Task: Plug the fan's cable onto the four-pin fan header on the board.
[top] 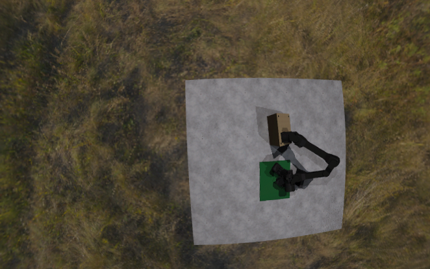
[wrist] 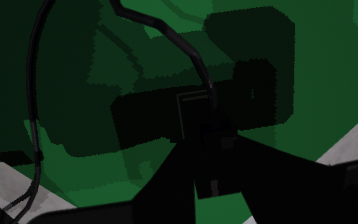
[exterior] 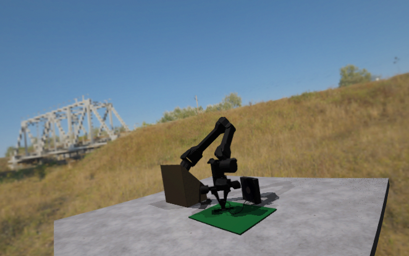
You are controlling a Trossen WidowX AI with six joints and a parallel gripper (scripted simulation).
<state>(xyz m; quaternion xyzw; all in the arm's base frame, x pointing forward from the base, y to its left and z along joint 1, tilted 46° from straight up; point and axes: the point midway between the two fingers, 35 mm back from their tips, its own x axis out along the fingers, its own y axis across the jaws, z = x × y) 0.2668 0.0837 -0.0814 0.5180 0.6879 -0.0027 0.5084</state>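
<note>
Now: gripper tip 10 mm below the black fan plug. Round my gripper tip: black fan 70 mm ahead, 130 mm to the left, 40 mm above; green board 70 mm ahead, 40 mm to the right, 40 mm below; four-pin header 20 mm below.
</note>
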